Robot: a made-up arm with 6 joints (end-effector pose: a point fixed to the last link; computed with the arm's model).
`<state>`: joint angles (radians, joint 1 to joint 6).
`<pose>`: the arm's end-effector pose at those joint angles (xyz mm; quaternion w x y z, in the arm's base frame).
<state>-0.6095 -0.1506 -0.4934 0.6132 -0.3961 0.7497</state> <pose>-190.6 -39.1 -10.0 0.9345 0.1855 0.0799 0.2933</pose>
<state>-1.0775 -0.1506 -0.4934 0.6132 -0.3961 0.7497</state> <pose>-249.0 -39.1 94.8 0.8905 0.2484 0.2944 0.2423</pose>
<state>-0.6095 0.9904 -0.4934 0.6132 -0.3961 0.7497</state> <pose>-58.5 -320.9 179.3 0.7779 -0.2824 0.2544 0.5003</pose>
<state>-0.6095 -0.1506 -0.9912 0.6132 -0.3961 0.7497</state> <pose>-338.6 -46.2 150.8 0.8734 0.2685 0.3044 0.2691</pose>
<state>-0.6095 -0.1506 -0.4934 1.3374 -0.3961 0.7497</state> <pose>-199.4 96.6 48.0 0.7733 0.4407 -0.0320 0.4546</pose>
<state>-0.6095 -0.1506 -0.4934 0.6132 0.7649 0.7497</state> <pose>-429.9 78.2 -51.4 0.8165 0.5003 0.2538 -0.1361</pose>
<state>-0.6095 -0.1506 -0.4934 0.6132 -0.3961 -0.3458</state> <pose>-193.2 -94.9 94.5 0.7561 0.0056 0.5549 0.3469</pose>
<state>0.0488 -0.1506 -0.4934 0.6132 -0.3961 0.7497</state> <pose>-43.9 -39.1 -90.1 0.9101 0.0807 -0.2264 0.3375</pose>
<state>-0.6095 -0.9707 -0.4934 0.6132 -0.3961 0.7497</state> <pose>-146.0 218.3 54.0 0.8633 0.4938 -0.0649 0.0818</pose>
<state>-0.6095 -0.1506 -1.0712 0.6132 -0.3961 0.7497</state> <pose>-354.2 -48.8 182.5 0.8584 0.2805 0.3391 0.2636</pose>
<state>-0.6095 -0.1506 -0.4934 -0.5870 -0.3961 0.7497</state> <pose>-271.3 -235.0 93.1 0.9315 -0.2731 0.2362 -0.0455</pose>
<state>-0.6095 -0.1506 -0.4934 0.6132 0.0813 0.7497</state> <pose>-295.2 -16.6 -55.6 0.9231 0.3290 0.1583 0.1206</pose>
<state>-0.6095 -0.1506 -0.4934 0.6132 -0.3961 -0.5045</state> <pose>-184.5 -97.1 110.1 0.7098 -0.0219 0.6130 0.3463</pose>
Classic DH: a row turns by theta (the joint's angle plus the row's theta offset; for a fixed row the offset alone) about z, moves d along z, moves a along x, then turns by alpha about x. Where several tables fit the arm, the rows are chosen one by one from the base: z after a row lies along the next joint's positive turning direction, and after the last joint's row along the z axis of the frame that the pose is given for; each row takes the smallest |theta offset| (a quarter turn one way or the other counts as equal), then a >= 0, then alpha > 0; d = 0 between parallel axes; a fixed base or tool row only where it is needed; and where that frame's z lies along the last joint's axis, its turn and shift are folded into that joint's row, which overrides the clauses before.
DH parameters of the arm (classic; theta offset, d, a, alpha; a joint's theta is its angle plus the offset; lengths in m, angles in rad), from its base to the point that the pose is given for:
base (fixed): 0 0.1648 0 1.5708
joint 1: 1.5708 0.0001 0.0826 -1.5708
joint 2: 0 0.0692 0.1181 1.5708
joint 3: -1.5708 0.079 0.0131 -1.5708
joint 4: 1.5708 -0.4233 0.1148 1.5708
joint 5: 1.5708 0.1581 0.0557 -1.5708
joint 6: 1.5708 0.2389 0.0725 1.5708
tool (fixed): 3.1416 -0.0876 0 0

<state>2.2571 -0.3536 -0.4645 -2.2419 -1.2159 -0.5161</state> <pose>110.8 -117.4 73.4 0.7196 0.4732 0.2170 -0.4596</pose>
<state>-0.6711 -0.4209 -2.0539 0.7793 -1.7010 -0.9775</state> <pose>96.7 -28.6 598.0 0.2349 -0.1449 0.5702 0.7738</pose>
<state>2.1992 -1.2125 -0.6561 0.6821 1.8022 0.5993</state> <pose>176.2 424.2 -291.5 0.3682 0.4711 0.1155 0.7932</pose>
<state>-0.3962 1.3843 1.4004 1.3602 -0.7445 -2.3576</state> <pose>68.6 99.1 161.5 0.3056 -0.9089 -0.1272 -0.2536</pose>
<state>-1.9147 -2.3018 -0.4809 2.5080 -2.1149 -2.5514</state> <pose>46.9 185.3 701.9 0.4474 0.3941 0.7041 -0.3858</pose>
